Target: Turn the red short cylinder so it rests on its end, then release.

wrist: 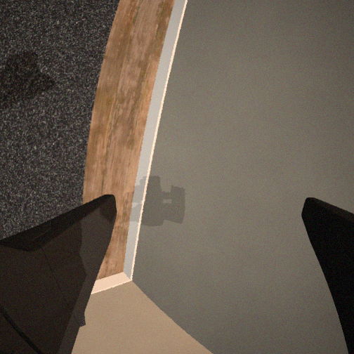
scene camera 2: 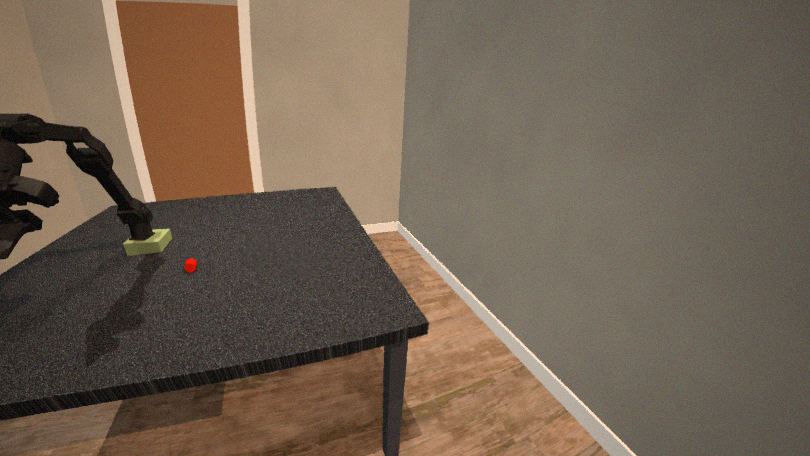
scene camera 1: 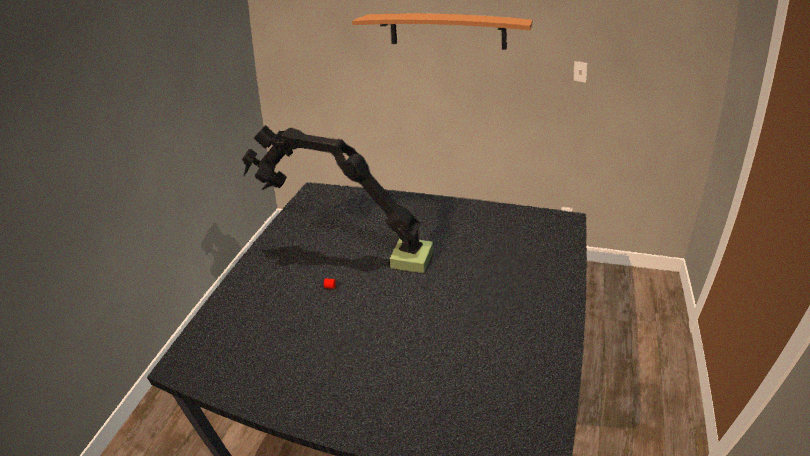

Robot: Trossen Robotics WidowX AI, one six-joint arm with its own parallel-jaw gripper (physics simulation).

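The red short cylinder (scene camera 1: 329, 283) (scene camera 2: 190, 265) lies on its side on the black table, in front of the arm's green base block in scene camera 2 and to its lower left in scene camera 1. The cylinder does not show in the wrist view. My gripper (scene camera 1: 255, 181) (wrist: 214, 206) is open and empty, its fingers wide apart. It is high above the table's far left side in scene camera 1, well away from the cylinder. In scene camera 2 the gripper is partly cut off at the left edge.
The black table (scene camera 1: 396, 351) (scene camera 2: 294, 283) carries the green base block (scene camera 1: 409, 261) (scene camera 2: 148, 244) under the arm. A grey wall (scene camera 1: 141, 141) (wrist: 260, 125) stands beyond the table's left edge in scene camera 1. An orange shelf (scene camera 1: 442, 20) hangs on the back wall.
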